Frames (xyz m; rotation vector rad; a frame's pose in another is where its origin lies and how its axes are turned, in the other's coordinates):
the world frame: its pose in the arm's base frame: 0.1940 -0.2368 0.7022 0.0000 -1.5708 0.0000
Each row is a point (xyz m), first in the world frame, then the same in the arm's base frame.
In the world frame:
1: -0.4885 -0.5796 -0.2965
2: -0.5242 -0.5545 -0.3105
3: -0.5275 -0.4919 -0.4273
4: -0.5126 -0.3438 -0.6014
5: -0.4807 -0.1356 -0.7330
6: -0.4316 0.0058 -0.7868
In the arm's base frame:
1: 0.4905 -0.8164 0.2137
2: 0.5045 -0.7913 0.1780
3: 0.6213 -0.7287 0.1747
4: 0.7954 -0.5806 0.1896
5: 0.9270 -0.3724 0.2215
6: 0.9808 -0.2310 0.2706

